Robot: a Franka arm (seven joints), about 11 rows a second.
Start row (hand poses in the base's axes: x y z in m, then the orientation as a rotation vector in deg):
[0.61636, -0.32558, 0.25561, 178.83, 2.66, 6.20]
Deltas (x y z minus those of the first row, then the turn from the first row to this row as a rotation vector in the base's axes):
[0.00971, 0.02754, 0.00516, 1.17, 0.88, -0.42]
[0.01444, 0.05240, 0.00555, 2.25, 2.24, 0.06]
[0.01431, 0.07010, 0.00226, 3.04, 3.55, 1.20]
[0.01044, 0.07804, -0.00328, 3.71, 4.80, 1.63]
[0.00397, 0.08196, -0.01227, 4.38, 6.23, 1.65]
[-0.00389, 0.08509, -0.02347, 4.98, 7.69, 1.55]
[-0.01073, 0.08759, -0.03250, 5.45, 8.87, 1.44]
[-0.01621, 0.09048, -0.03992, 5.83, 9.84, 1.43]
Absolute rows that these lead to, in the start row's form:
[0.62607, -0.29804, 0.26077, -179.80, -1.96, -4.87]
[0.63080, -0.27318, 0.26116, -178.72, -2.66, -2.75]
[0.63067, -0.25548, 0.25787, -177.85, -4.39, -0.74]
[0.62680, -0.24754, 0.25233, -177.13, -5.02, 1.18]
[0.62033, -0.24362, 0.24334, -176.41, -5.01, 3.36]
[0.61247, -0.24049, 0.23214, -175.75, -4.83, 5.58]
[0.60563, -0.23799, 0.22311, -175.20, -4.63, 7.36]
[0.60015, -0.23510, 0.21569, -174.74, -4.60, 8.82]

